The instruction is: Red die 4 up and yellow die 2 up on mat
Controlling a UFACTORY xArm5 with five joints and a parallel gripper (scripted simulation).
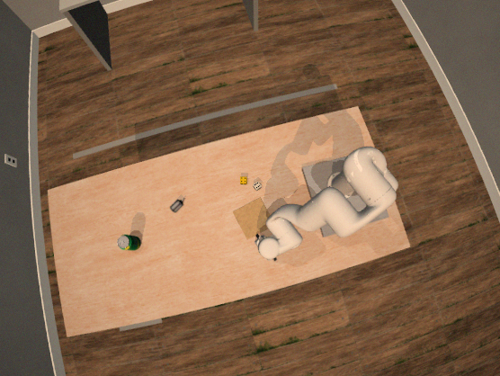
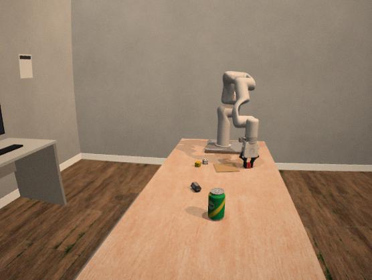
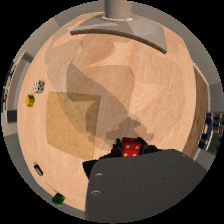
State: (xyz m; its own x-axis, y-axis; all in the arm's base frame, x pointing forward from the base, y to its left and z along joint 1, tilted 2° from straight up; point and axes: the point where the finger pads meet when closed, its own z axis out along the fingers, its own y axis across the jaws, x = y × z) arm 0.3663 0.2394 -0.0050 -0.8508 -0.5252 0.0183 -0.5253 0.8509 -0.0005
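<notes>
Right now the brown mat is 4 cm ahead of my hand, 13 cm to the right of it and 2 cm below it. Also, from my hand: yellow die: 7 cm ahead, 31 cm to the right, 1 cm below; white die: 1 cm ahead, 27 cm to the right, 1 cm below; red die: 1 cm below.
</notes>
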